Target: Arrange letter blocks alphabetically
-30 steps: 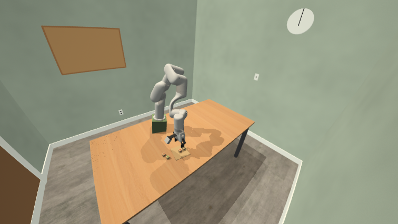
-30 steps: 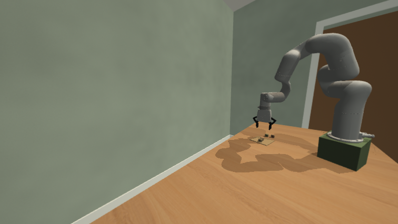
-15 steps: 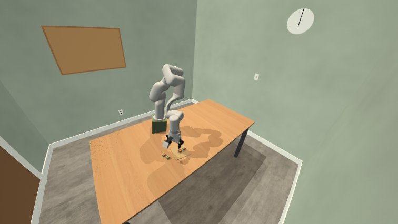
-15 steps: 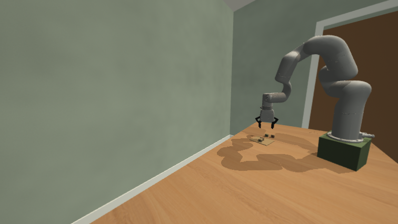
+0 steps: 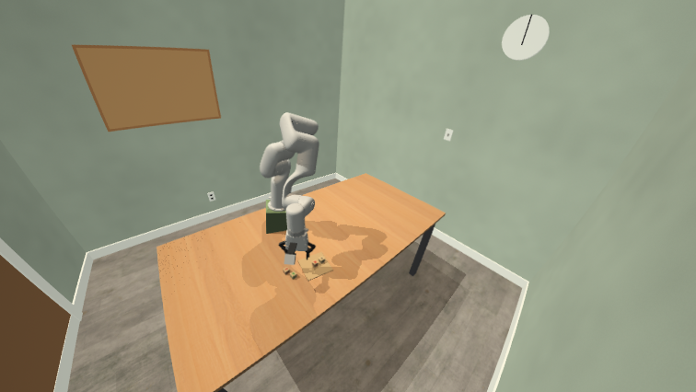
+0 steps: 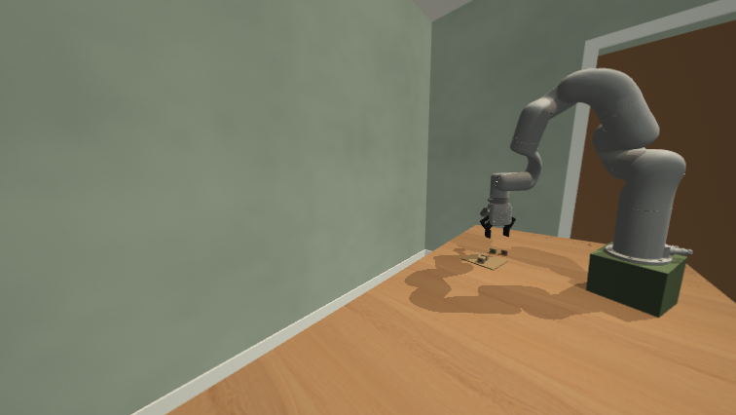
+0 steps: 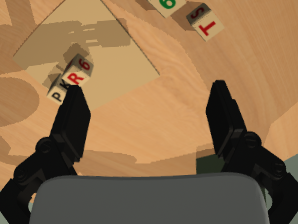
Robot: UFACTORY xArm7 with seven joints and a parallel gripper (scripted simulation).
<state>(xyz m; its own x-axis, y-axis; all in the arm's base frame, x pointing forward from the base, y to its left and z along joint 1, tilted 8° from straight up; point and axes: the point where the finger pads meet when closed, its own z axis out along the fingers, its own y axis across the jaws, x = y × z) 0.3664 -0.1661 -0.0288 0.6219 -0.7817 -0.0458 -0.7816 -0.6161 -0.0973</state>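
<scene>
My gripper is now 100 mm above the green-topped block, 50 mm to the left of it and 10 mm short of it. Round my hand: tan mat: 110 mm below, 70 mm to the left, 40 mm ahead.
</scene>
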